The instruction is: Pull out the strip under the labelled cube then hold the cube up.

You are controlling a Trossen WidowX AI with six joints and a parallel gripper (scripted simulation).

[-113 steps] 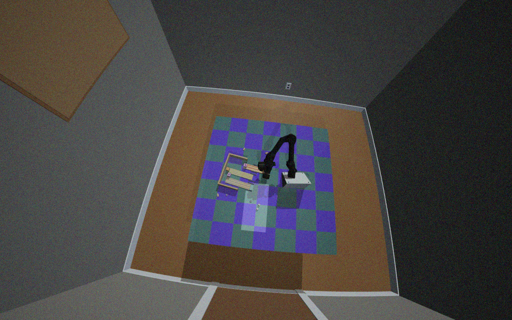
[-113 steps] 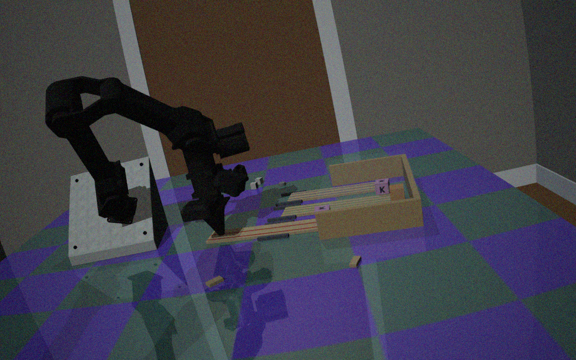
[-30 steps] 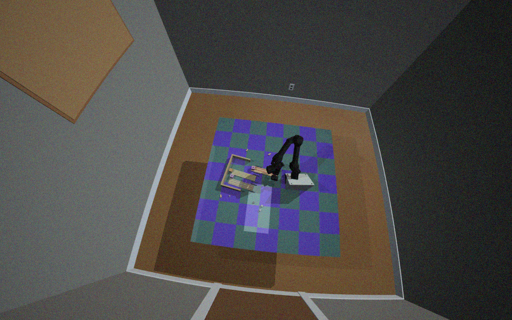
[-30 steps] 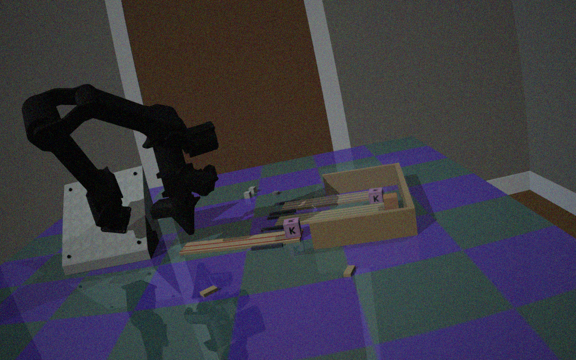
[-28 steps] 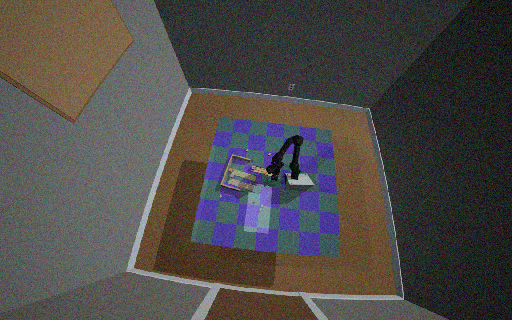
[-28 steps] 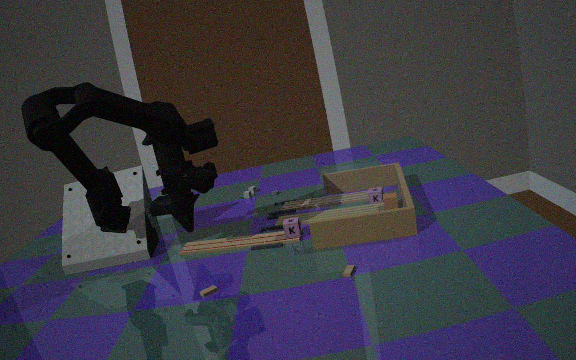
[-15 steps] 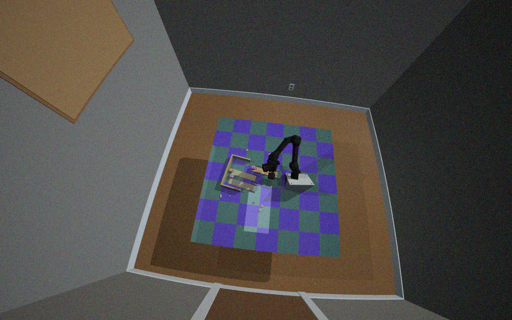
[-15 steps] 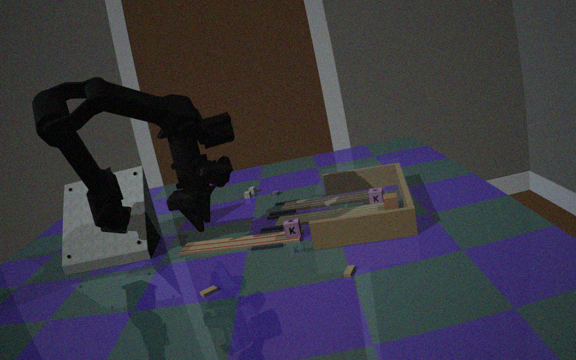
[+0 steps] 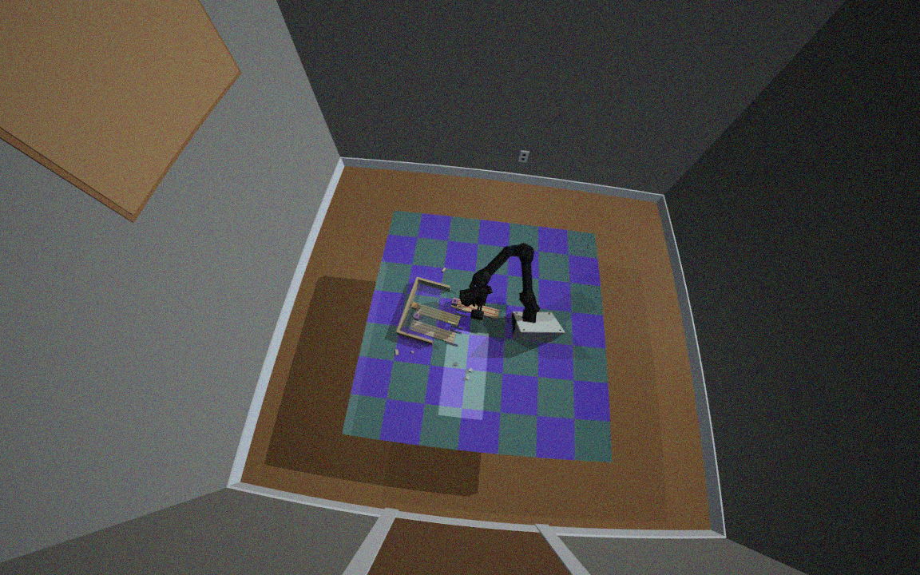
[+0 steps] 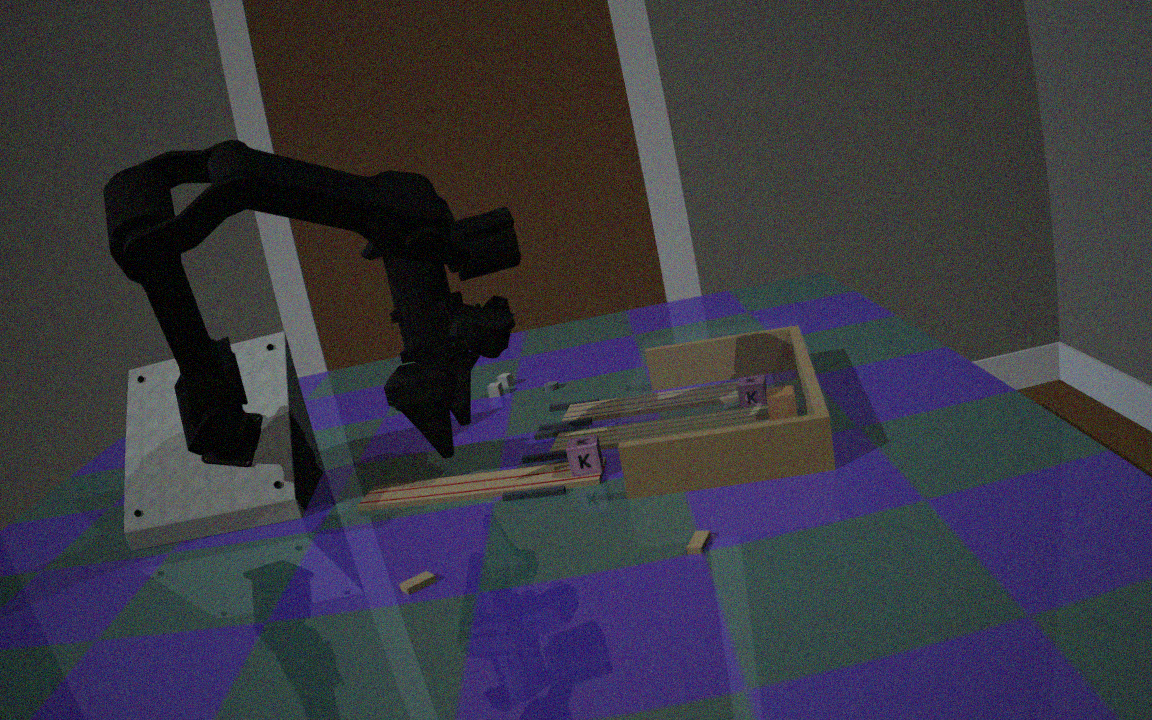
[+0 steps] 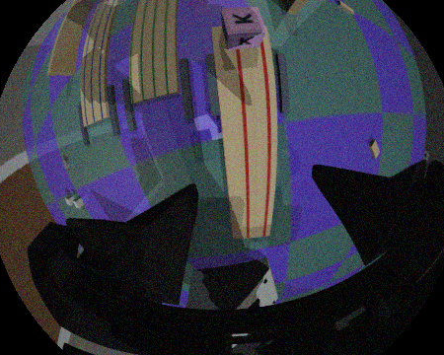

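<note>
Now: the strip 5 cm below my gripper tip and 1 cm ahead of it.
</note>
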